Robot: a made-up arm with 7 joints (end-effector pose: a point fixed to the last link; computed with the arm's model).
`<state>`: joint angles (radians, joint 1 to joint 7).
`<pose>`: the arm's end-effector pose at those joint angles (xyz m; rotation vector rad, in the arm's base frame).
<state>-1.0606 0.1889 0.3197 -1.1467 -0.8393 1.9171 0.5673</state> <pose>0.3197 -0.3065 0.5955 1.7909 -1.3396 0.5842</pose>
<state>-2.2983 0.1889 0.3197 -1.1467 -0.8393 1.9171 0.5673</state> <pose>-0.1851 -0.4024 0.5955 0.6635 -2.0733 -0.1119</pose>
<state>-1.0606 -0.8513 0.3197 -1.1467 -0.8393 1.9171 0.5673</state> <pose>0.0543 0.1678 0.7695 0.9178 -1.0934 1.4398</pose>
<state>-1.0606 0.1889 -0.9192 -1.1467 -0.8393 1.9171 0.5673</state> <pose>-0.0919 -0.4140 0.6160 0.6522 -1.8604 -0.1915</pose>
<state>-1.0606 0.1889 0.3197 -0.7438 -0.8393 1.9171 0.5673</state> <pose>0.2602 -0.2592 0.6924 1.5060 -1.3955 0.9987</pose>
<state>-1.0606 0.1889 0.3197 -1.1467 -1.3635 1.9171 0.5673</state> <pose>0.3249 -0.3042 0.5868 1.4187 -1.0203 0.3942</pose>
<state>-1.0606 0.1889 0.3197 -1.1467 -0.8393 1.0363 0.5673</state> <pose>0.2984 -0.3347 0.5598 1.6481 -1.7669 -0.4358</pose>
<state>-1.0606 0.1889 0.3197 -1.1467 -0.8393 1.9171 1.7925</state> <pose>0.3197 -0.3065 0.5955 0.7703 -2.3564 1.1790</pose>
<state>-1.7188 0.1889 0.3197 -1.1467 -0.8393 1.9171 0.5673</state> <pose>0.0655 -0.4380 0.5955 1.2316 -1.8023 0.2183</pose>
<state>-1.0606 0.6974 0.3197 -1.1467 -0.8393 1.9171 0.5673</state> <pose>0.3857 -0.4244 0.3402 2.1321 -1.3659 0.0541</pose>
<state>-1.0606 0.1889 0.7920 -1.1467 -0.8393 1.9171 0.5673</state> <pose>0.3974 -0.1545 0.6136 2.1491 -0.9888 0.8834</pose>
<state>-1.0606 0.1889 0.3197 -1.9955 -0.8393 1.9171 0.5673</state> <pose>0.3369 -0.3020 0.3427 2.2068 -1.0726 -0.3709</pose>
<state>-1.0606 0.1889 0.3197 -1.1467 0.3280 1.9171 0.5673</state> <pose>0.3041 -0.3215 0.5996 -2.0894 1.6711 -0.8629</pose>
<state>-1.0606 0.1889 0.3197 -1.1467 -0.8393 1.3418 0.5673</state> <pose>0.3091 -0.3288 0.5729 1.7303 -1.6444 -0.0737</pose>
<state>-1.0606 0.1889 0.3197 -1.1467 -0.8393 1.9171 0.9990</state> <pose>0.3197 -0.3065 0.5955 1.5038 -1.7399 0.8111</pose>
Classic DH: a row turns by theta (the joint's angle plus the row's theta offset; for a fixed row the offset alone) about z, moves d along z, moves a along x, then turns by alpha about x. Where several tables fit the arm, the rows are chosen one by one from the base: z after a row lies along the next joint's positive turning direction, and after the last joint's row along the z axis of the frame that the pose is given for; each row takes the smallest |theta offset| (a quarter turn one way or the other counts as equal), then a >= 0, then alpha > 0; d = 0 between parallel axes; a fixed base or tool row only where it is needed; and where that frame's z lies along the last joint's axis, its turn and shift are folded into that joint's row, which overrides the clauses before.
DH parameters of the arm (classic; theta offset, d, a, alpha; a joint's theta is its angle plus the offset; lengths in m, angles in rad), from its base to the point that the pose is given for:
joint 1: 0 0.208 0 -1.5708
joint 2: 0 0 0 1.5708
joint 3: 0 0.276 0.12 1.5708
joint 4: 0 0 -0.053 -1.5708
joint 5: 0 0.245 0 1.5708
joint 6: 0 0 0.059 1.5708
joint 7: 0 0 0 0

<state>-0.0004 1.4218 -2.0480 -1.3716 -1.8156 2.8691 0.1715</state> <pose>0.3441 -0.3523 0.3810 0.5330 0.6959 -1.3241</pose>
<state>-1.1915 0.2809 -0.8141 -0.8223 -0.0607 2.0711 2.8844</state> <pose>-0.0650 -0.3879 0.6704 1.8180 1.7453 -1.4726</pose>
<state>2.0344 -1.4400 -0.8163 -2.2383 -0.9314 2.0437 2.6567</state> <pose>0.2931 0.0265 0.5118 -1.7724 1.3742 0.4875</pose>
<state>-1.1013 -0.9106 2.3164 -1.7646 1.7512 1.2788 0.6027</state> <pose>0.0882 0.4940 0.1371 -2.4444 0.0128 1.8375</pose>
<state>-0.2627 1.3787 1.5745 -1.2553 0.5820 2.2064 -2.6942</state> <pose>0.5218 0.2455 0.2754 -0.2172 -1.4342 -1.8439</pose>
